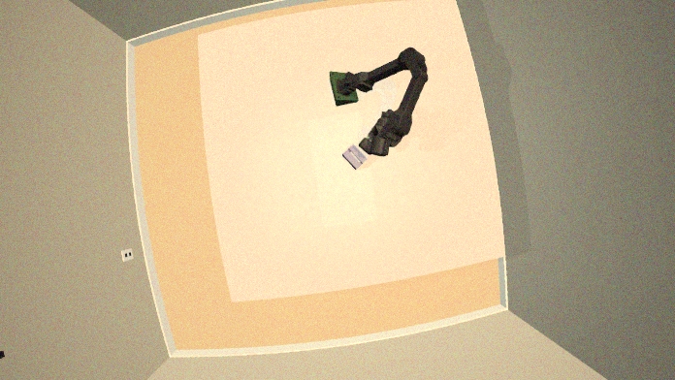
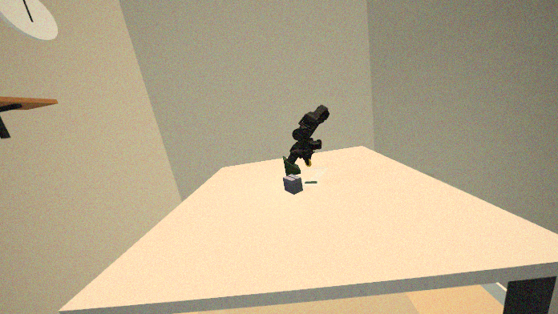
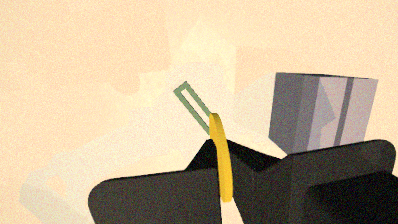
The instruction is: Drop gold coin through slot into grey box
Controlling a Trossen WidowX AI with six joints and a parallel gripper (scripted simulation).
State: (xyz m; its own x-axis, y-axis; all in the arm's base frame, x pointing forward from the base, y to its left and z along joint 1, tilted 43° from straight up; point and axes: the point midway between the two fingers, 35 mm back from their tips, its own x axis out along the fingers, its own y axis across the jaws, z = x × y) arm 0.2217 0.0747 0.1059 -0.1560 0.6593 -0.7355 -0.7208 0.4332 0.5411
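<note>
The gold coin lies 10 mm above my gripper tip.
</note>
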